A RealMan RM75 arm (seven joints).
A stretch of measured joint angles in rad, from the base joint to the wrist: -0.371, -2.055, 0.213, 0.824, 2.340, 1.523, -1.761; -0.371, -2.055, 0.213, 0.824, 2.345, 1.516, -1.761; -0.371, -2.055, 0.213, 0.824, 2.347, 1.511, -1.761; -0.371, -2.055, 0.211, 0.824, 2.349, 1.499, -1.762; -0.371, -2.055, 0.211, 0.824, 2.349, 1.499, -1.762; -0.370, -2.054, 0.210, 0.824, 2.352, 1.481, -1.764; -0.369, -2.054, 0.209, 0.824, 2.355, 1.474, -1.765; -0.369, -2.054, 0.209, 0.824, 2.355, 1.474, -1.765; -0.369, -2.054, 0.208, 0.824, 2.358, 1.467, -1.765; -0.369, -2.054, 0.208, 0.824, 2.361, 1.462, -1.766; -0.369, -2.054, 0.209, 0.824, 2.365, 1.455, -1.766; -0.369, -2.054, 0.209, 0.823, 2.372, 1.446, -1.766; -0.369, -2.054, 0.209, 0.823, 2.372, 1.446, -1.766; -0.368, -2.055, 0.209, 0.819, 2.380, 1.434, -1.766; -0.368, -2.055, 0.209, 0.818, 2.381, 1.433, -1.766; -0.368, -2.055, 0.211, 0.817, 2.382, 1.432, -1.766; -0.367, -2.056, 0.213, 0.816, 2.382, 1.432, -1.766; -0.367, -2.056, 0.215, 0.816, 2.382, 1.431, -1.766; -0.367, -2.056, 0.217, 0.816, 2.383, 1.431, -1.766; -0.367, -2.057, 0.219, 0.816, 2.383, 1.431, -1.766
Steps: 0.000, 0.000, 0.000, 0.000, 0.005, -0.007, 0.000; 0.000, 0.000, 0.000, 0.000, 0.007, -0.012, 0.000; 0.000, 0.000, -0.002, 0.000, 0.009, -0.024, -0.001; 0.000, 0.000, -0.002, 0.000, 0.009, -0.024, -0.001; 0.001, 0.001, -0.003, 0.000, 0.012, -0.042, -0.003; 0.002, 0.001, -0.004, 0.000, 0.015, -0.049, -0.004; 0.002, 0.001, -0.004, 0.000, 0.015, -0.049, -0.004; 0.002, 0.001, -0.005, 0.000, 0.018, -0.056, -0.004; 0.002, 0.001, -0.005, 0.000, 0.021, -0.061, -0.005; 0.002, 0.001, -0.004, 0.000, 0.025, -0.068, -0.005; 0.002, 0.001, -0.004, -0.001, 0.032, -0.077, -0.005; 0.002, 0.001, -0.004, -0.001, 0.032, -0.077, -0.005; 0.003, 0.000, -0.004, -0.005, 0.040, -0.089, -0.005; 0.003, 0.000, -0.004, -0.006, 0.041, -0.090, -0.005; 0.003, 0.000, -0.002, -0.007, 0.042, -0.091, -0.005; 0.004, -0.001, 0.000, -0.008, 0.042, -0.091, -0.005; 0.004, -0.001, 0.002, -0.008, 0.042, -0.092, -0.005; 0.004, -0.001, 0.004, -0.008, 0.043, -0.092, -0.005; 0.004, -0.002, 0.006, -0.008, 0.043, -0.092, -0.005
